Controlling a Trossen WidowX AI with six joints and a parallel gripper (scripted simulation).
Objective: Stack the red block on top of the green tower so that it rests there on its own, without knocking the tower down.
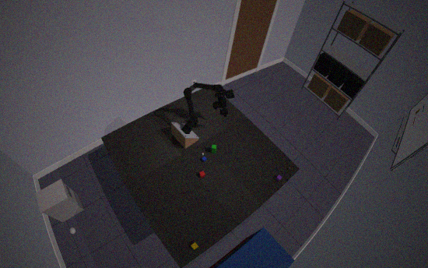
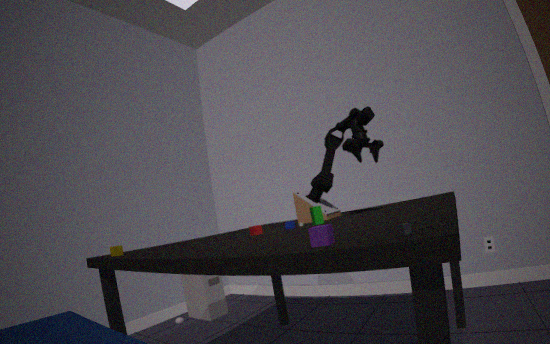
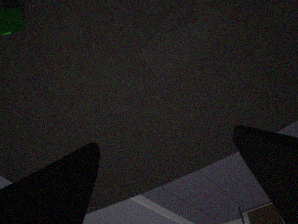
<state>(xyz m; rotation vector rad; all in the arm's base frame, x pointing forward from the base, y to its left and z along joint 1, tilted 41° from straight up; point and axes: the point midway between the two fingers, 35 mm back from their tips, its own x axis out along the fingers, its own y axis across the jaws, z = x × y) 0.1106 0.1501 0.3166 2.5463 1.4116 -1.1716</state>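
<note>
The red block is 23 cm ahead of my gripper tip, 45 cm to the right of it and 19 cm below it. The rest, counted from my gripper tip: yellow block 60 cm ahead, 88 cm to the right, 19 cm below; then blue block 14 cm ahead, 35 cm to the right, 20 cm below; then purple block 69 cm ahead, 1 cm to the right, 19 cm below.
</note>
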